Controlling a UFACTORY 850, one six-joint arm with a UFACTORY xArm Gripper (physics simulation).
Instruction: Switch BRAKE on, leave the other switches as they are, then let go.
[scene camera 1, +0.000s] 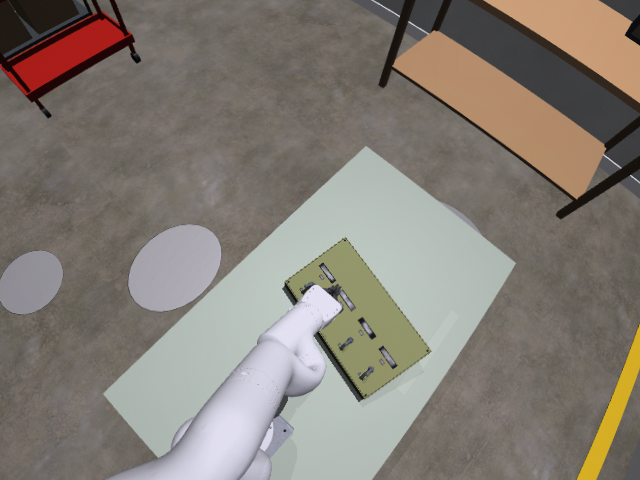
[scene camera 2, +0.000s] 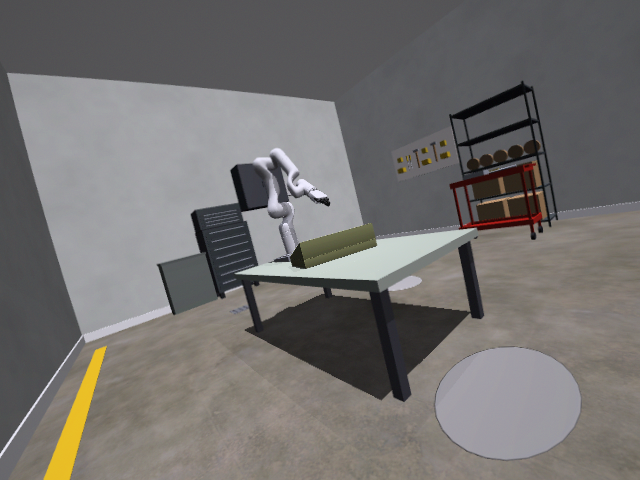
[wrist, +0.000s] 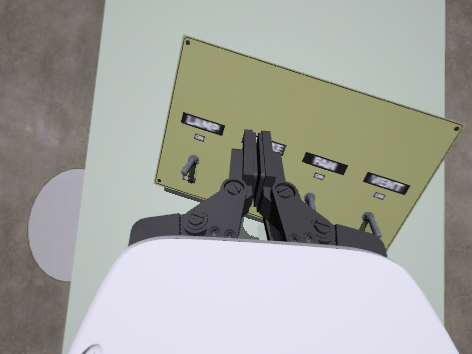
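Observation:
The olive switch panel (scene camera 1: 382, 299) (scene camera 2: 338, 245) (wrist: 300, 100) stands on the table. My gripper (scene camera 1: 336, 289) (scene camera 2: 327, 202) (wrist: 254, 148) is shut and empty, above the panel. Its fingers partly cover the BRAKE label (scene camera 1: 347, 300) (wrist: 279, 148) in the wrist view. The BRAKE lever is hidden behind my gripper, so its position cannot be told. The LAMP lever (scene camera 1: 308, 285) (wrist: 190, 165) is left of the fingers in the wrist view. The FAN lever (scene camera 1: 346, 343) (wrist: 310, 201), partly covered, and the VENT lever (scene camera 1: 367, 373) (wrist: 372, 225) are to the right.
The pale green table (scene camera 1: 372, 191) (scene camera 2: 423, 248) (wrist: 140, 75) carries the panel and the arm's base. A wooden-shelved bench (scene camera 1: 496, 113) and a red cart (scene camera 1: 72, 56) (scene camera 2: 496, 223) stand on the floor away from the table. A dark shelf rack (scene camera 2: 491, 103) stands behind the cart.

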